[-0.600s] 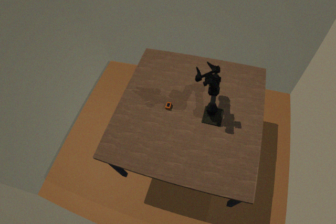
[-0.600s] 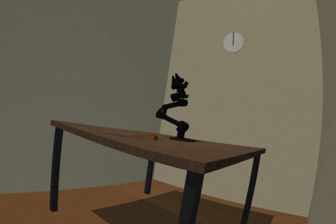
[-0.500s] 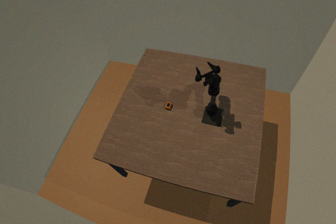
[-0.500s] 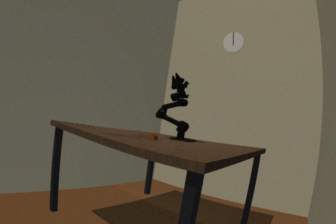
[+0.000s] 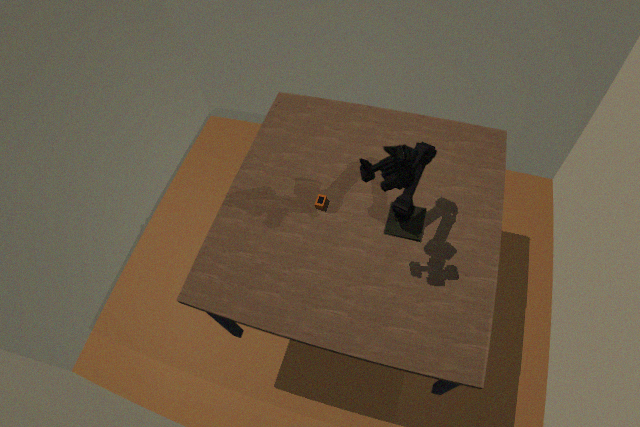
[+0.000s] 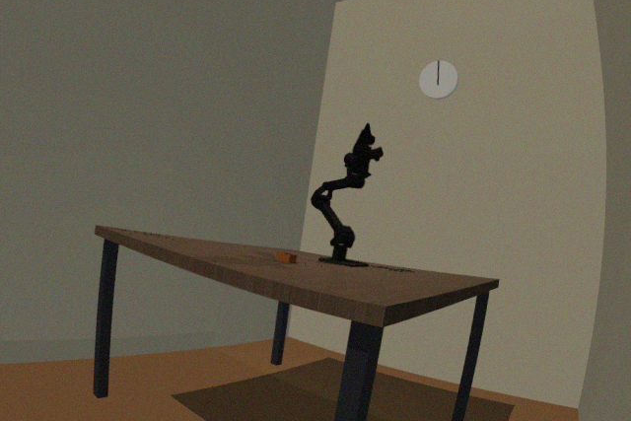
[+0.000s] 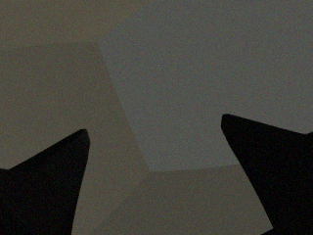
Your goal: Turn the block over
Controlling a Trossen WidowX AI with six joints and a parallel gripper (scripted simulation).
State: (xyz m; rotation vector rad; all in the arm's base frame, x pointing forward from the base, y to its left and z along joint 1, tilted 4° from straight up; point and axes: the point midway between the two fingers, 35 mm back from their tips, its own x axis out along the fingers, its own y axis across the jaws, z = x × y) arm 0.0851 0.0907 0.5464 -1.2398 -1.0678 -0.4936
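My gripper tip is now 560 mm above the orange block, 260 mm short of it and 110 mm to the left of it.
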